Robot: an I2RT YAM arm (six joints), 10 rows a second.
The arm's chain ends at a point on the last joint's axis. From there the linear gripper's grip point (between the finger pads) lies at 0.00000 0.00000 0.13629 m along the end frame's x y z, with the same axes.
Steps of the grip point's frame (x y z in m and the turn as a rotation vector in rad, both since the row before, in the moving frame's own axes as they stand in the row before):
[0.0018 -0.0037 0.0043 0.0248 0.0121 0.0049]
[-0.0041 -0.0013 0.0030 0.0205 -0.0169 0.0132]
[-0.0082 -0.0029 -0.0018 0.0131 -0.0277 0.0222]
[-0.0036 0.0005 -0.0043 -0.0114 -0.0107 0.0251]
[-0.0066 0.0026 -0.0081 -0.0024 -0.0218 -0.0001]
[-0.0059 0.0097 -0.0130 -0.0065 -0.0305 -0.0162]
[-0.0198 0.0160 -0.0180 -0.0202 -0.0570 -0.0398]
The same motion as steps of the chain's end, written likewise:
[0.0001 -0.0003 0.0044 0.0248 0.0121 0.0049]
[-0.0018 0.0015 0.0030 0.0205 -0.0169 0.0132]
[-0.0044 -0.0011 -0.0017 0.0131 -0.0277 0.0222]
[-0.0021 -0.0010 -0.0043 -0.0114 -0.0107 0.0251]
[-0.0036 0.0023 -0.0081 -0.0024 -0.0218 -0.0001]
[-0.0018 0.0088 -0.0129 -0.0065 -0.0305 -0.0162]
[-0.0121 0.0131 -0.0178 -0.0202 -0.0570 -0.0398]

